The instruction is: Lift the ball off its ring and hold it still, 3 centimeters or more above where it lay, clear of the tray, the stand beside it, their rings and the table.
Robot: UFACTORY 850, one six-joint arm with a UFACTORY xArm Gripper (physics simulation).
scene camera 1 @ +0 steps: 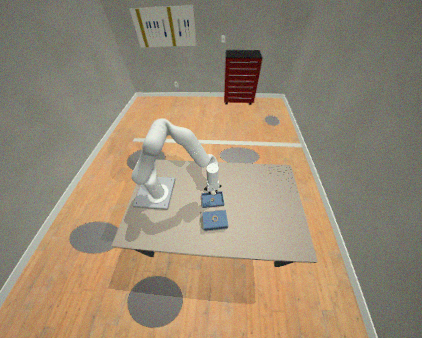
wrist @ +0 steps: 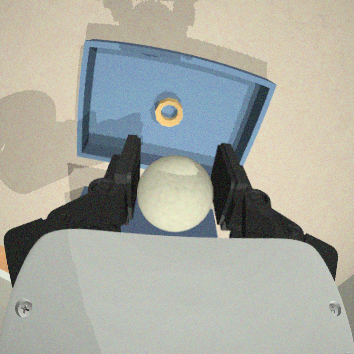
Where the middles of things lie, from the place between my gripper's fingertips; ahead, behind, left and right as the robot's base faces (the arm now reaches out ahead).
Labels:
I see my gripper 10 mm to the left of the cream ball [wrist: 174, 192] and 10 mm below it. From my hand the other things lie so: blue stand [wrist: 138, 224] 30 mm ahead, 210 mm to the right, 80 mm below.

